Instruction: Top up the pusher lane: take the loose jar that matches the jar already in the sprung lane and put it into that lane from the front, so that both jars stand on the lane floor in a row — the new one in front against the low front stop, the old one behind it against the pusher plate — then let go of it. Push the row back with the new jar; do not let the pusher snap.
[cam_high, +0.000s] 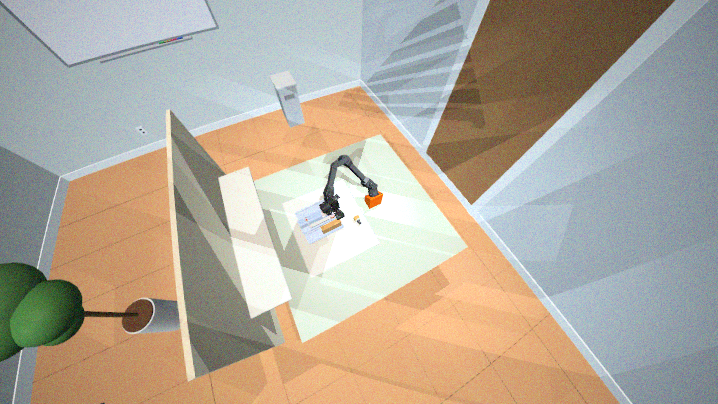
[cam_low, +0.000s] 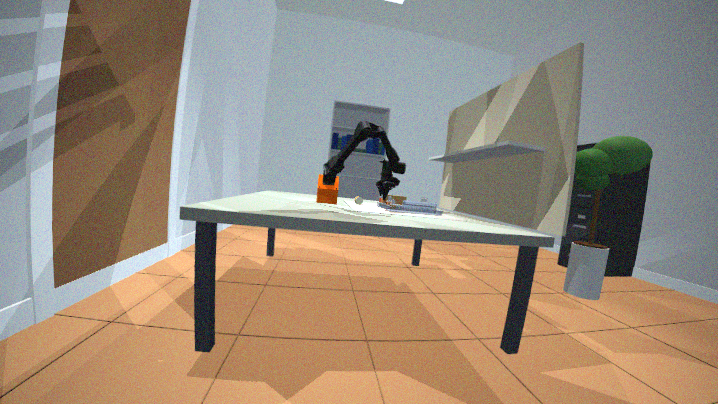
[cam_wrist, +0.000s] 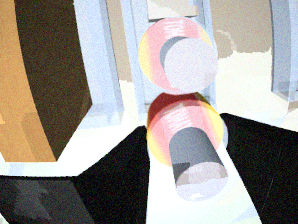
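Right now my gripper tip is 17 cm short of the lane unit, 3 cm to the left of it and 3 cm above it. Round my gripper tip: shelf wall 64 cm ahead, 35 cm above.
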